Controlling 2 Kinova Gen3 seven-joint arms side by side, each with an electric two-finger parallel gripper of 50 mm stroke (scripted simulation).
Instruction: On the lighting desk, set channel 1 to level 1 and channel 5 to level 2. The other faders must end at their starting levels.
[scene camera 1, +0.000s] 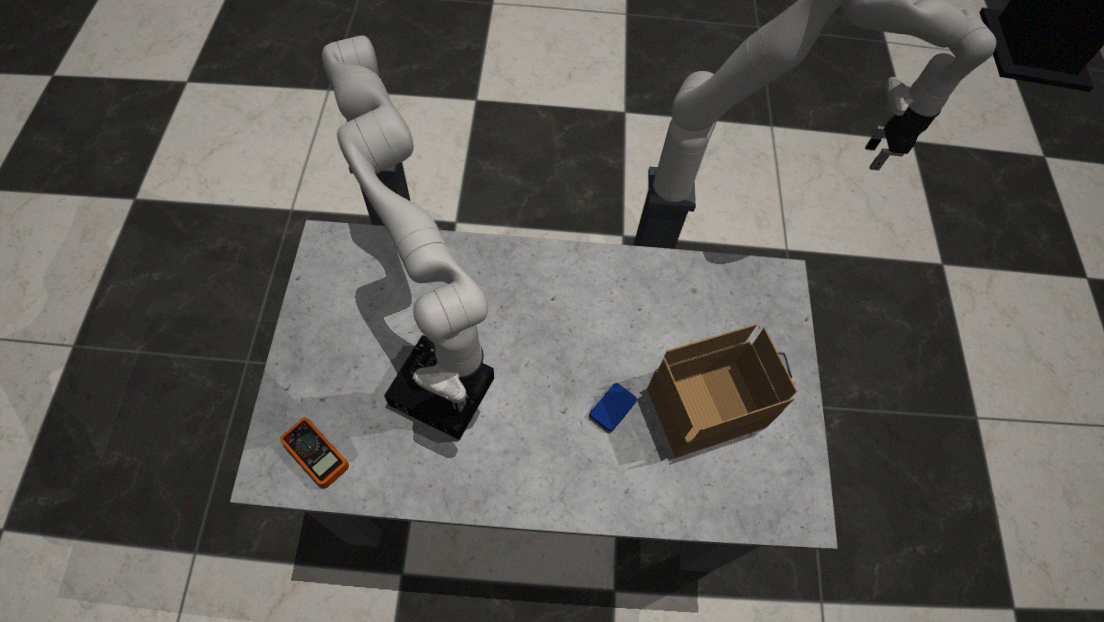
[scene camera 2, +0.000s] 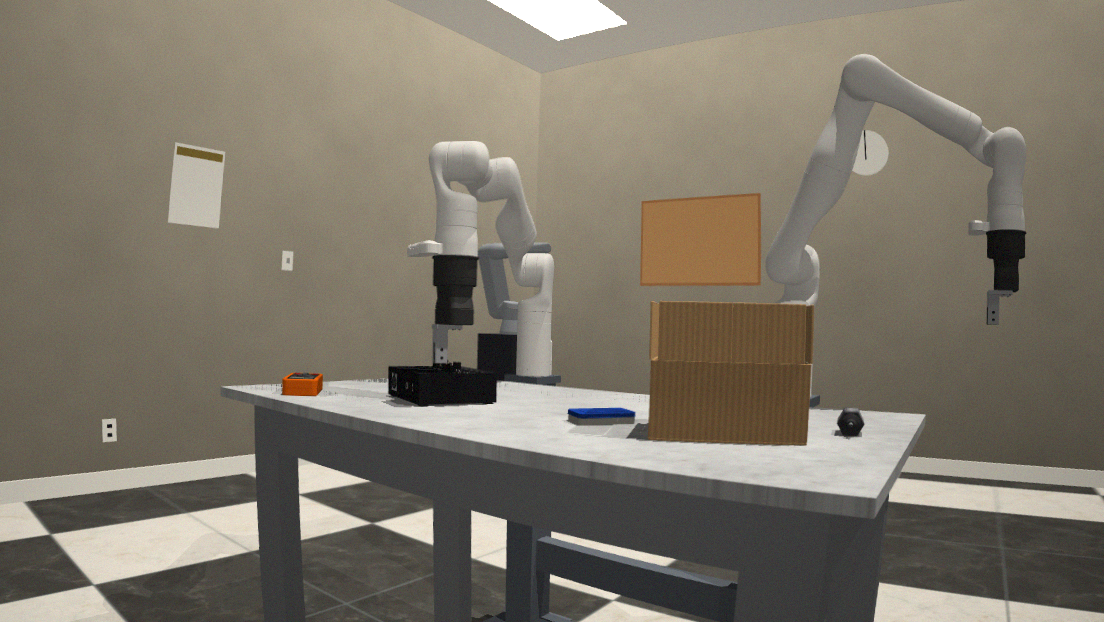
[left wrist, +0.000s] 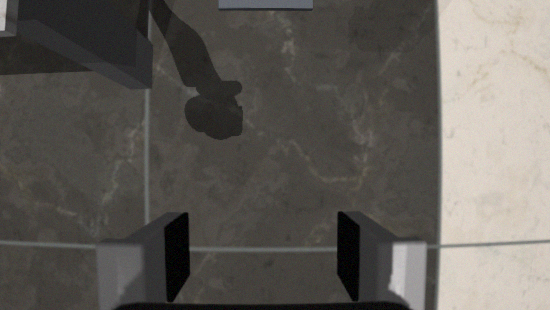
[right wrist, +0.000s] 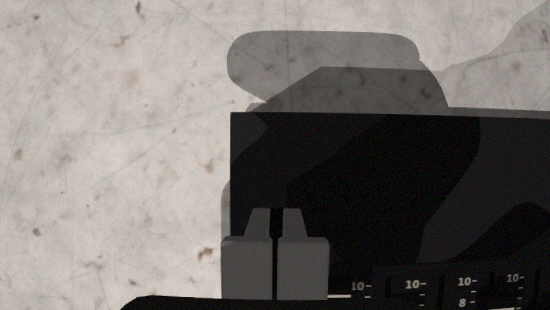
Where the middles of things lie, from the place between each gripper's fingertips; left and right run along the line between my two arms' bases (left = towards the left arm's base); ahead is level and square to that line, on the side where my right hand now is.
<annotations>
I see the blue block (scene camera 1: 611, 409) 6 cm behind my right hand (scene camera 2: 439, 363), 29 cm to the left of it and 8 cm below it.
The blue block is 60 cm ahead of my left hand (scene camera 2: 992, 324), 53 cm to the right of it and 17 cm below it.
</annotations>
